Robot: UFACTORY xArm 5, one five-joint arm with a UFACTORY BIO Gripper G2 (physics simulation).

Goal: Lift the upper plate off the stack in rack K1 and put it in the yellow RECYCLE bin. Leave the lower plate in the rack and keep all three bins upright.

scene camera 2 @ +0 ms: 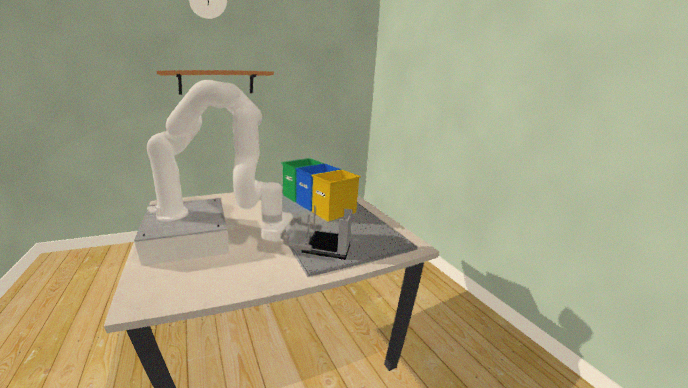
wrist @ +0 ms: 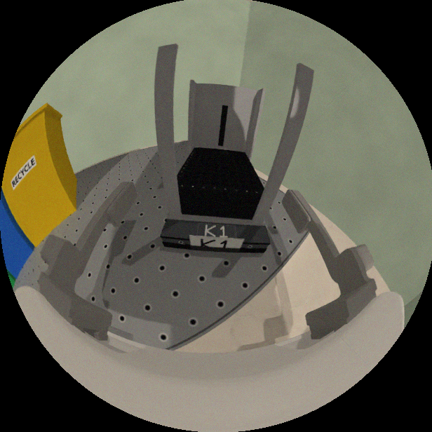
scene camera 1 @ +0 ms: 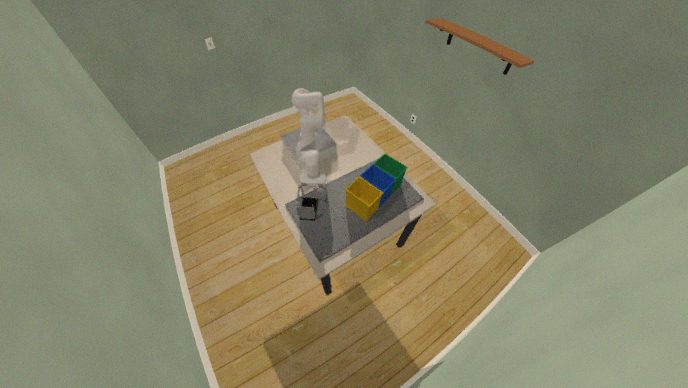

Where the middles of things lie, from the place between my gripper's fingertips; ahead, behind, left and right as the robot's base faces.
Scene:
I see the yellow recycle bin [scene camera 2: 334, 191] 19 cm ahead of my hand, 26 cm to the left of it and 5 cm above it. Also, from my hand: blue bin [scene camera 2: 304, 192] (16 cm ahead, 39 cm to the left, 5 cm above).

